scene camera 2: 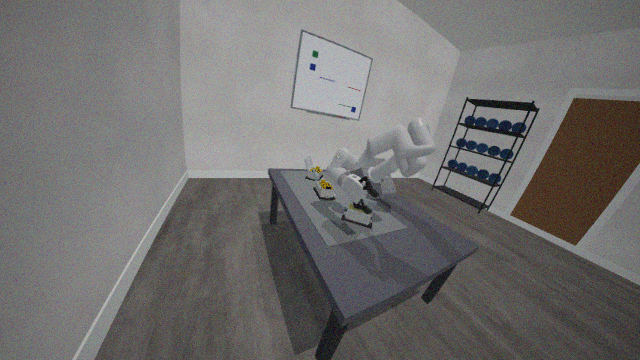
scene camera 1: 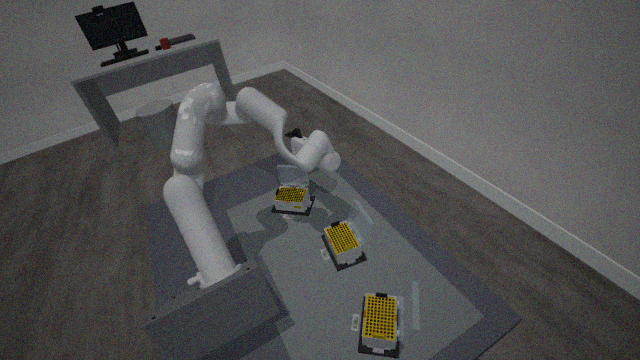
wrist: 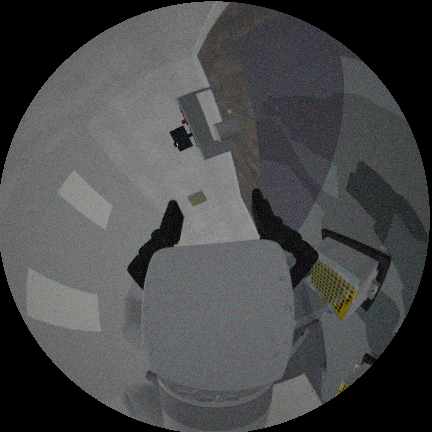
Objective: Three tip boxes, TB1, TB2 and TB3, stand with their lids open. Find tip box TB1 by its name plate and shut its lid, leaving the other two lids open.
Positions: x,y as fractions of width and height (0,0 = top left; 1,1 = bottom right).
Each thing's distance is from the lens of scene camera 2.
grey mat (scene camera 2: 0.51,0.60): 89 cm
